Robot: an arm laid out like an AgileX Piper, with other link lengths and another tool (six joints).
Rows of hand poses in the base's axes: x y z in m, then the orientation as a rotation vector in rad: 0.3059, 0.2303, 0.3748, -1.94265, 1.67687, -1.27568; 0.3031, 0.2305, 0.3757, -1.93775, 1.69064, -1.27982; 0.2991, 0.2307, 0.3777, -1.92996, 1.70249, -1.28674; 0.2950, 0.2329, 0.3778, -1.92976, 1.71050, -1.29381; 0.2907, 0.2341, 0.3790, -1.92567, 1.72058, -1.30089; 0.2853, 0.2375, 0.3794, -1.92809, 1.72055, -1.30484; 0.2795, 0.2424, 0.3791, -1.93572, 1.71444, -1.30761; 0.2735, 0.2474, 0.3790, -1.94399, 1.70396, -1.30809; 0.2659, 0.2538, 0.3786, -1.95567, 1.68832, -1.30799; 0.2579, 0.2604, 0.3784, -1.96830, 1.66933, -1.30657; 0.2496, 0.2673, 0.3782, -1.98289, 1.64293, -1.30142; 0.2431, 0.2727, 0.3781, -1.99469, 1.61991, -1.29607; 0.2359, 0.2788, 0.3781, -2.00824, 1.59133, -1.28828; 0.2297, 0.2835, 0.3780, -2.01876, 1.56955, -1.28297; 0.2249, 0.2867, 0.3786, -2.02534, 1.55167, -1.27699; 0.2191, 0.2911, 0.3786, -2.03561, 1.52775, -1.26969; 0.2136, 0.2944, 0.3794, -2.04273, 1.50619, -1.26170; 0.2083, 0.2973, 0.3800, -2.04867, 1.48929, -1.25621; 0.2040, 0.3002, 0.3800, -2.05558, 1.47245, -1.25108; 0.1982, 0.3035, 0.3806, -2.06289, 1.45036, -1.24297
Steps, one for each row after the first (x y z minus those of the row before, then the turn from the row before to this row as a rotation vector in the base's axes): -0.0028, 0.0002, 0.0009, -0.00106, 0.00140, -0.01139; -0.0040, 0.0002, 0.0020, -0.00142, -0.00188, -0.01119; -0.0041, 0.0022, 0.0001, -0.00514, 0.00162, -0.00755; -0.0043, 0.0012, 0.0012, -0.00335, -0.00011, -0.00949; -0.0054, 0.0034, 0.0004, -0.00387, 0.00078, -0.00073; -0.0058, 0.0049, -0.0003, -0.00529, 0.00205, 0.00450; -0.0060, 0.0050, -0.0001, -0.00384, 0.00121, 0.00823; -0.0076, 0.0064, -0.0004, -0.00492, 0.00160, 0.01238; -0.0080, 0.0066, -0.0002, -0.00442, 0.00129, 0.01515; -0.0083, 0.0069, -0.0002, -0.00270, 0.00068, 0.02153; -0.0065, 0.0054, -0.0001, -0.00148, 0.00033, 0.01887; -0.0072, 0.0061, 0.0000, -0.00072, 0.00015, 0.02361; -0.0062, 0.0047, -0.0001, -0.00124, 0.00021, 0.01781; -0.0048, 0.0032, 0.0006, 0.00107, -0.00067, 0.01488; -0.0058, 0.0044, 0.0000, 0.00001, 0.00000, 0.01983; -0.0055, 0.0033, 0.0008, 0.00198, -0.00089, 0.01809; -0.0053, 0.0029, 0.0006, 0.00075, -0.00061, 0.01400; -0.0043, 0.0029, 0.0000, -0.00013, -0.00001, 0.01392; -0.0058, 0.0033, 0.0006, 0.00161, -0.00063, 0.01852
